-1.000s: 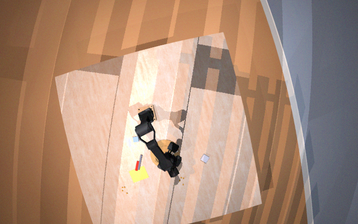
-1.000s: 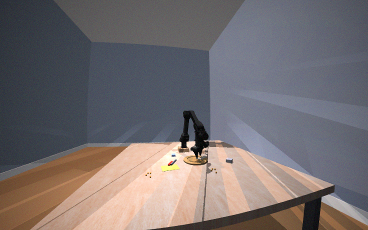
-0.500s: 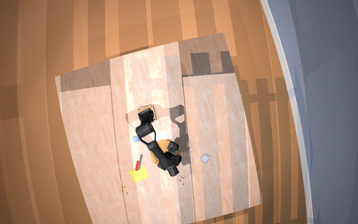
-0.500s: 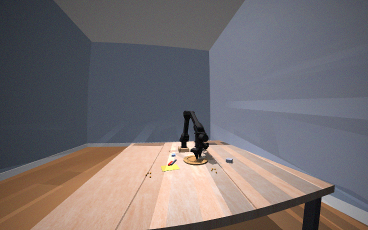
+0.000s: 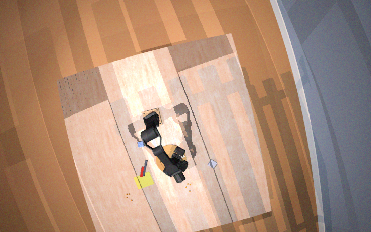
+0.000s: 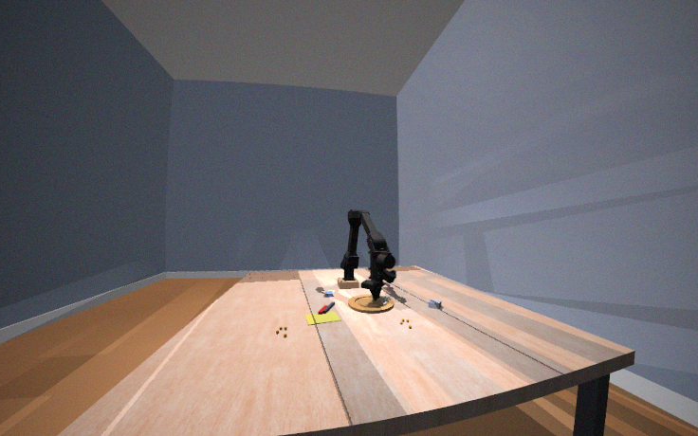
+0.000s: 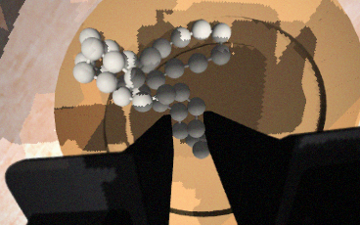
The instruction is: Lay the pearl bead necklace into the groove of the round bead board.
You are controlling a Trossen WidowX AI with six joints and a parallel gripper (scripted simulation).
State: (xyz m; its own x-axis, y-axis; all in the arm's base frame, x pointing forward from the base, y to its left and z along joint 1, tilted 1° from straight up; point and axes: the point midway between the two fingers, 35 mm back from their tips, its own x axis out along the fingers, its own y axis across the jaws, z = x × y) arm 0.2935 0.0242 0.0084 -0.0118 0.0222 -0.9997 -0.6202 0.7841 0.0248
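Right now my gripper tip is 3 cm to the left of the round bead board and 1 cm above it. From my gripper tip the other things lie so: grey block 13 cm ahead, 21 cm to the left; then blue block 17 cm behind, 17 cm to the right, 1 cm below; then red marker 1 cm behind, 23 cm to the right, 1 cm below.
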